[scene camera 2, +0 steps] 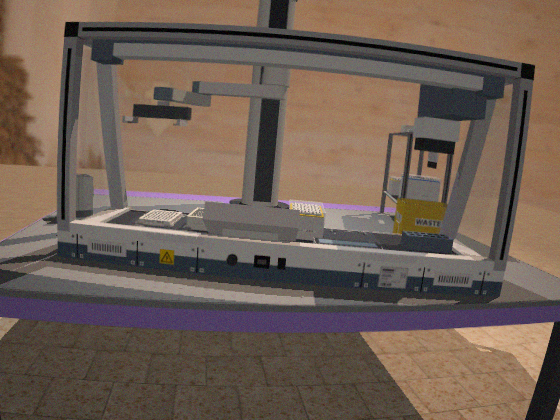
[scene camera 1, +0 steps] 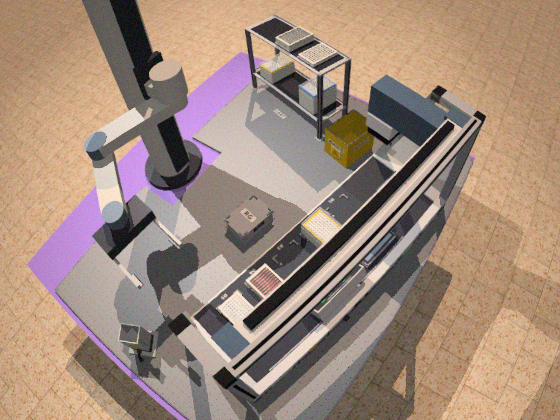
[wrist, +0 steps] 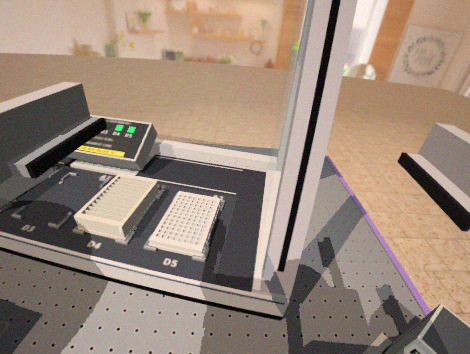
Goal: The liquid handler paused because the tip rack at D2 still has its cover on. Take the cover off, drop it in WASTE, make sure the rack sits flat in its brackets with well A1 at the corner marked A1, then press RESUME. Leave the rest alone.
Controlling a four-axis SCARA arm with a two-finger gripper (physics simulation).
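Seen in the pictures: gripper, between the fingertips: point(scene camera 2: 150, 120) point(scene camera 1: 160, 266) point(wrist: 253, 121); arm's base, origin of its link: point(scene camera 1: 173, 164).
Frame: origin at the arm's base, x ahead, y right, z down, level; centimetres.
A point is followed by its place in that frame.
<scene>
My gripper point(scene camera 1: 157, 262) @[x 45.7, y 40.3, z -32.2 cm] point(scene camera 2: 155, 121) @[x 45.7, y 40.3, z -32.2 cm] point(wrist: 253, 121) @[x 45.7, y 40.3, z -32.2 cm] is open and empty, raised above the table on the far side from D2. The D2 tip rack point(scene camera 1: 322, 226) point(scene camera 2: 306, 209) is a pale box with a yellow rim and a dotted top; whether a clear cover sits on it, and its A1 corner, I cannot tell. It is not seen in the wrist view, where the left finger blocks part of the deck. The yellow WASTE bin point(scene camera 1: 348, 140) @[x 54.3, y -47.8, z -1.9 cm] point(scene camera 2: 421, 215) stands beyond the deck's end. The status panel point(scene camera 1: 340, 294) point(wrist: 142, 147) @[x 79.4, y 21.5, z -12.2 cm] shows green lights; RESUME is not legible.
A ribbed block point(scene camera 1: 265, 281) @[x 64.3, y 21.1, z -9.1 cm] point(wrist: 117, 205) @[x 64.2, y 21.7, z -9.2 cm] is at D4 and a white plate point(scene camera 1: 236, 307) @[x 61.6, y 33.0, z -7.5 cm] point(wrist: 187, 222) @[x 62.7, y 33.7, z -7.8 cm] at D5. The RG box point(scene camera 1: 248, 215) @[x 44.2, y 4.1, z -6.4 cm] stands beside the deck. A shelf rack point(scene camera 1: 320, 107) @[x 44.3, y -41.8, z -20.3 cm] holds labware. The enclosure's post point(wrist: 312, 135) @[x 58.2, y 48.3, z -26.6 cm] and top rail stand over the deck.
</scene>
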